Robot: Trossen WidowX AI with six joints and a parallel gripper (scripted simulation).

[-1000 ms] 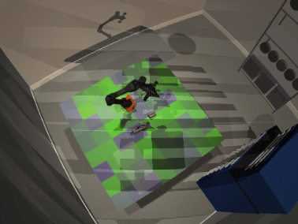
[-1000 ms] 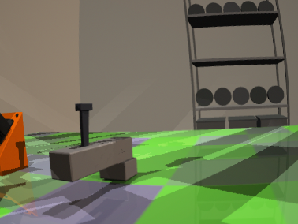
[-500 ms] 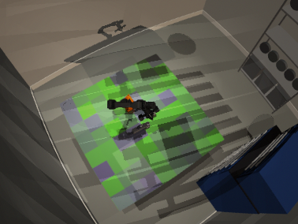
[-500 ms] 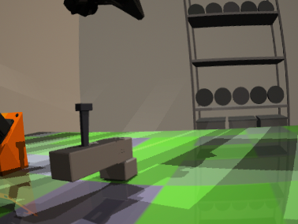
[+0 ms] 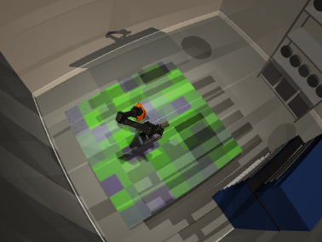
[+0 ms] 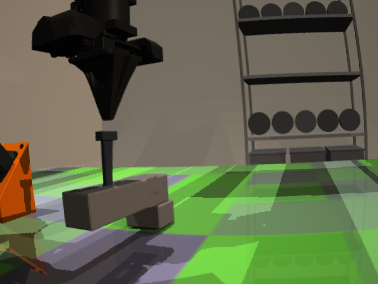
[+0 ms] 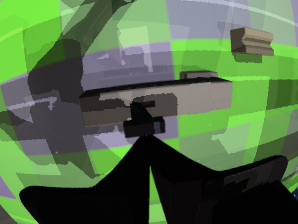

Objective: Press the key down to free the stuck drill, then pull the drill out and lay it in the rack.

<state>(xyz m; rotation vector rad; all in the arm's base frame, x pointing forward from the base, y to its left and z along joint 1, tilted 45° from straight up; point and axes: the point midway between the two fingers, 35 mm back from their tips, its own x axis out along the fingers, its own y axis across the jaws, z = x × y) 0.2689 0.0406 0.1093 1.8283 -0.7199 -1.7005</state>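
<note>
Right now my gripper tip is 40 mm above the key. The rest, counted from my gripper tip: rack 200 mm to the left, 120 mm below, 80 mm behind; then block 100 mm below, 30 mm to the left; then drill 90 mm below, 50 mm to the left.
</note>
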